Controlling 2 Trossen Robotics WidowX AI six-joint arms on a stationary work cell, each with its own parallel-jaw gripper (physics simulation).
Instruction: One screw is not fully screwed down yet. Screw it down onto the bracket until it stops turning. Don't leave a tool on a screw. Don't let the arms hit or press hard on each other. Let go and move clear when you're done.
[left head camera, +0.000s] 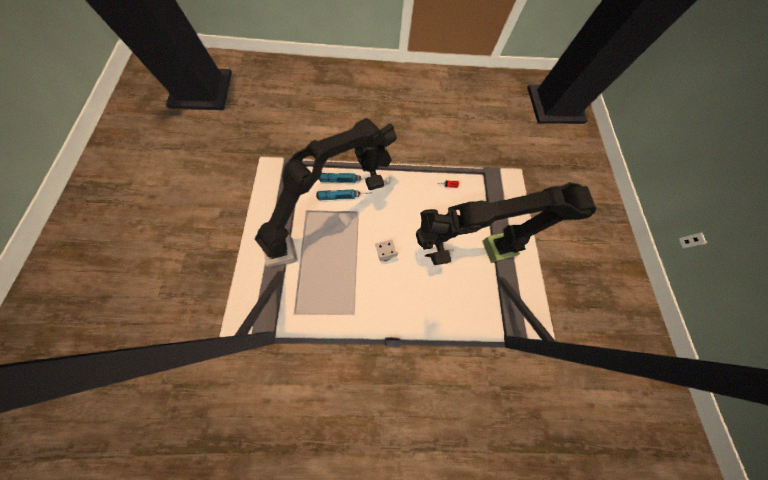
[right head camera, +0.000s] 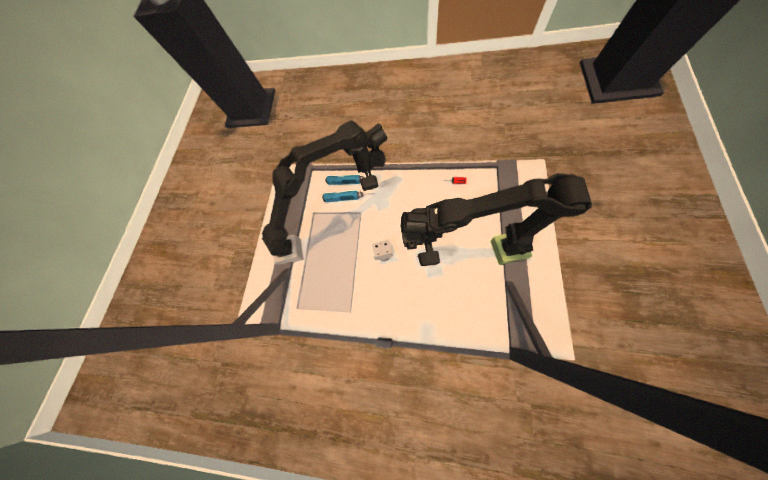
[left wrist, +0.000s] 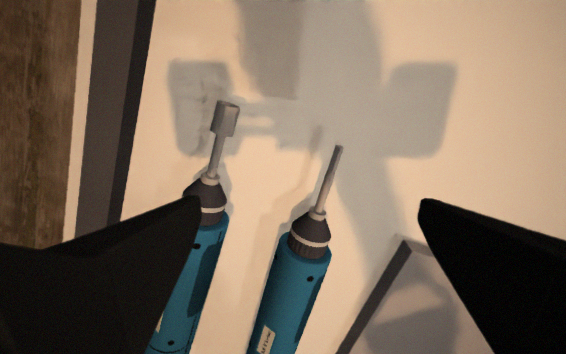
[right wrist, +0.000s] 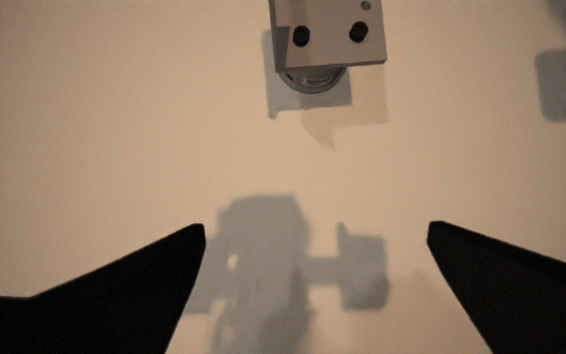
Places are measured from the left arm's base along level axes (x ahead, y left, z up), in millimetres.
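Pixels of known places: left gripper, fingertip midpoint: (left wrist: 309, 207); right gripper, fingertip midpoint: (right wrist: 315, 232); left arm's base at its link origin: (left head camera: 277, 249) (right head camera: 284, 248); right arm's base at its link origin: (left head camera: 503, 245) (right head camera: 512, 245).
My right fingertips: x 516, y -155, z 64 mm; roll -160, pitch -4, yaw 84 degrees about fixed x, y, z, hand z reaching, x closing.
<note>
For each thing: its top centre in the pictures, then the offset to it from my right fingertips.
- small red screwdriver at its top centre: (right head camera: 454, 178) (left head camera: 448, 181) 93 mm down, 244 mm ahead, 258 mm left
- flat grey tray at its top centre: (left head camera: 328, 258) (right head camera: 329, 258) 106 mm down, 349 mm back, 75 mm left
- rounded grey support at its top centre: (right wrist: 325, 10) 58 mm down, 126 mm back, 32 mm left
The pale bracket (left head camera: 386, 249) (right head camera: 382, 249) (right wrist: 327, 54) stands mid-table with several dark screws; which one is loose I cannot tell. Two blue drivers lie side by side at the back left: one (left head camera: 338, 177) (right head camera: 341, 180) (left wrist: 206, 272) has a wide socket tip, the other (left head camera: 335, 195) (right head camera: 339, 196) (left wrist: 295, 285) a thin bit. My left gripper (left head camera: 374, 178) (right head camera: 368, 180) (left wrist: 309, 207) is open and empty above the drivers' tip ends. My right gripper (left head camera: 437, 254) (right head camera: 428, 255) (right wrist: 315, 232) is open and empty, to the right of the bracket in both head views.
A small red screwdriver (left head camera: 451, 183) (right head camera: 459, 180) lies at the back right. A flat grey tray (left head camera: 327, 288) (right head camera: 325, 285) (left wrist: 395, 260) lies left of the bracket. A rounded grey support (right wrist: 312, 82) shows under the bracket. Dark rails (left head camera: 494, 189) (left wrist: 107, 110) border the table.
</note>
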